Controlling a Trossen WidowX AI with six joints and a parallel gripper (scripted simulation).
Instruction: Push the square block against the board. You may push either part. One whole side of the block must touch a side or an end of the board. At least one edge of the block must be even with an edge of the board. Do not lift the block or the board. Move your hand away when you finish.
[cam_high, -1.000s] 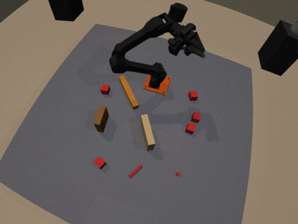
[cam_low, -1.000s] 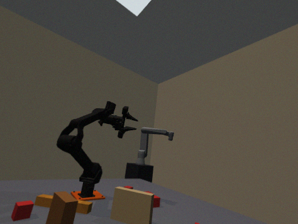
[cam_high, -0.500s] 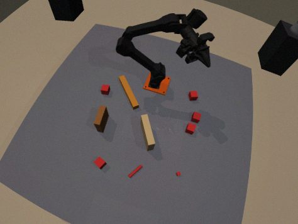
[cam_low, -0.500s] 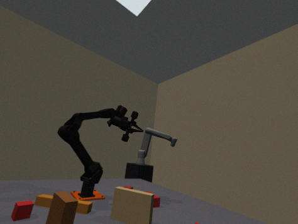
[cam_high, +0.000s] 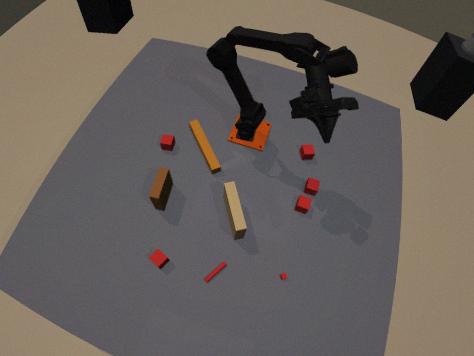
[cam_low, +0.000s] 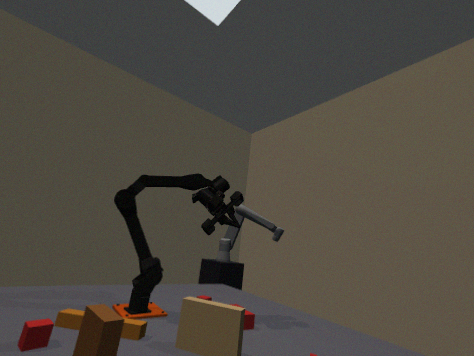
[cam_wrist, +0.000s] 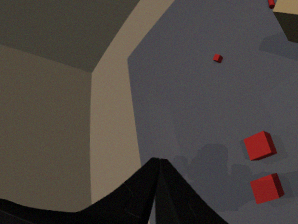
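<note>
The tan square block is 14 cm ahead of my gripper tip, 19 cm to the right of it and 25 cm below it. Round my gripper tip: tiny red cube: 29 cm ahead, 29 cm below; orange board: 9 cm behind, 35 cm to the right, 28 cm below; thin red stick: 32 cm ahead, 20 cm to the right, 29 cm below.
</note>
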